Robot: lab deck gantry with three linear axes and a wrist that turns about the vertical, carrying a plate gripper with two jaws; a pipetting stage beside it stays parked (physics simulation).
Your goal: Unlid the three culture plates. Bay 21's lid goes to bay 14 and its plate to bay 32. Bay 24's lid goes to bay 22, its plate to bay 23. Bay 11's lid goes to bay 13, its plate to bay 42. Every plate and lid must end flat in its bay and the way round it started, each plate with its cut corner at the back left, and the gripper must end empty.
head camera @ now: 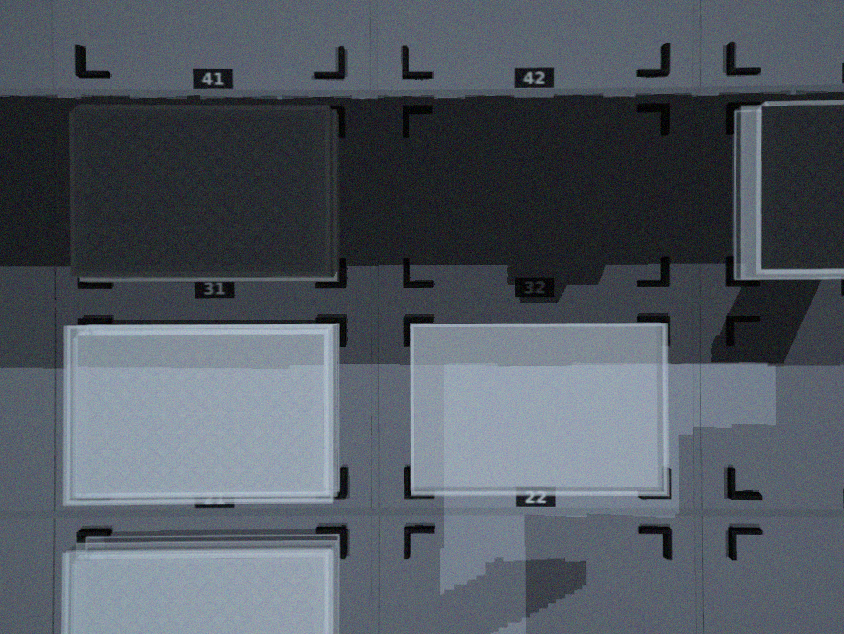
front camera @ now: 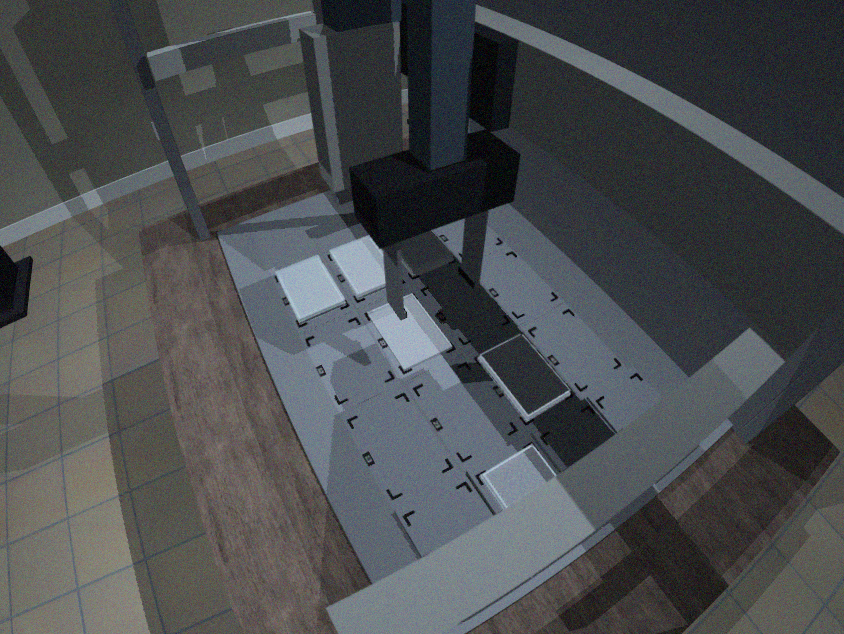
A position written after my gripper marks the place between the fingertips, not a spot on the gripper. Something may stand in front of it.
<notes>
I see my gripper (front camera: 433,293) and a bay 32 (head camera: 584,189).
The bay 32 also shows in the front camera view (front camera: 472,314).
</notes>
